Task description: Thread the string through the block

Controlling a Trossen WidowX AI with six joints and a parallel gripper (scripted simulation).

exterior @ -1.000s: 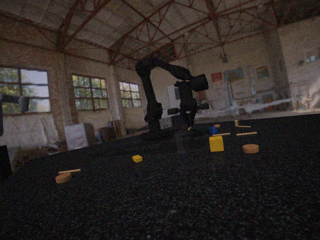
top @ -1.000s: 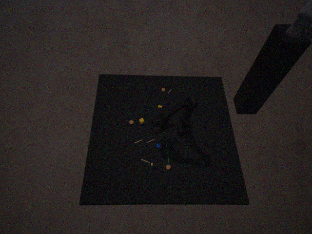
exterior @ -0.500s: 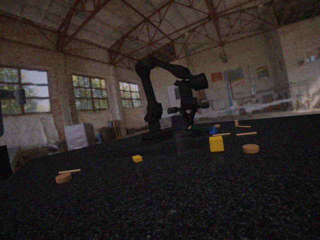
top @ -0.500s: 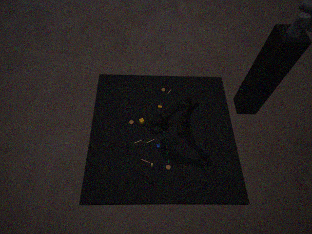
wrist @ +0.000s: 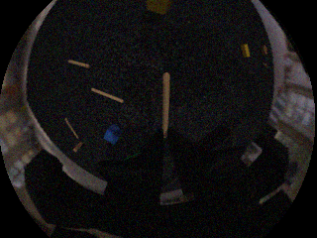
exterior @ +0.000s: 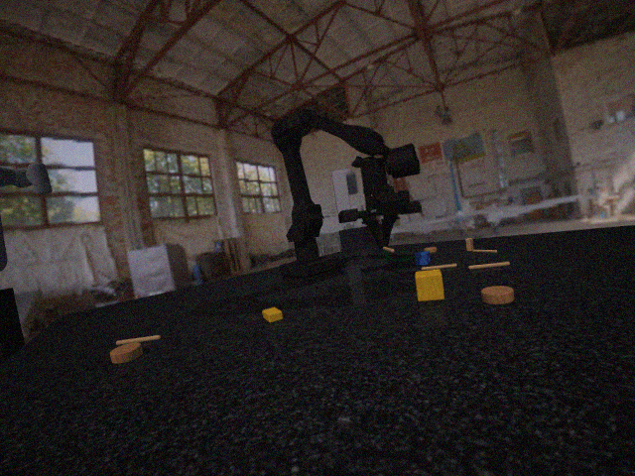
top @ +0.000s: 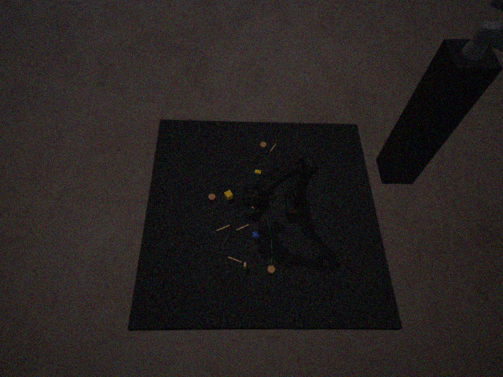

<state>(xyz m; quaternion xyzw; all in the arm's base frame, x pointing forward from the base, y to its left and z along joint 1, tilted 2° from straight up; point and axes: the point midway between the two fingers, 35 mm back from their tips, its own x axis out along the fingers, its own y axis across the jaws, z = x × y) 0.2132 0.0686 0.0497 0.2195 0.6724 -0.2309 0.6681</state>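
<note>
Right now the blue block is 4 cm ahead of my gripper tip, 11 cm to the left of it and 5 cm below it. From my gripper tip the other things lie so: round wooden button 4 cm behind, 30 cm to the left, 5 cm below; then yellow cube 18 cm ahead, 14 cm to the right, 4 cm below; then wooden block 9 cm ahead, 28 cm to the left, 4 cm below.
</note>
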